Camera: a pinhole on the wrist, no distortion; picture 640 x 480 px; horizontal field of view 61.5 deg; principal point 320.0 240.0 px. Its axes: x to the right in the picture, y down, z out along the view. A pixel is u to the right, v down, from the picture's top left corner.
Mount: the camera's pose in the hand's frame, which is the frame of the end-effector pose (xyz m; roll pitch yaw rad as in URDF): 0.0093 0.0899 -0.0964 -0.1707 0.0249 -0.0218
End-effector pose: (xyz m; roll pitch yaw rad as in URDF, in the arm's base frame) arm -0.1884 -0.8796 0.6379 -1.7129 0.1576 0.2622
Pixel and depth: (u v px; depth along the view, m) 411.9 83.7 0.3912
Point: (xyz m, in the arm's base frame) -0.1972 -0.5739 0.5399
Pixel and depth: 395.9 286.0 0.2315
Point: -0.1940 -0.7721 0.4678
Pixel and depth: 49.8 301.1 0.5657
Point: -0.5902 -0.5564 0.3649
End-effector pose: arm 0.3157 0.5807 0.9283 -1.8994 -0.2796 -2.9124
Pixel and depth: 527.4 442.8 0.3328
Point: 0.1152 0.4213 0.6623
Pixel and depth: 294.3 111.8 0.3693
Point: 0.3298 0.3310 0.7806
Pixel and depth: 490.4 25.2 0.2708
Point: 0.2363 0.3899 0.8734
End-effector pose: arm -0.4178 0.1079 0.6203 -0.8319 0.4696 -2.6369
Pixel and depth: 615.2 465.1 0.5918
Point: -0.3911 -0.5745 0.4403
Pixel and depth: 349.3 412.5 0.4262
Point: -0.2440 -0.2771 0.5838
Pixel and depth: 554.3 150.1 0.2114
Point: -0.4356 -0.0679 0.5828
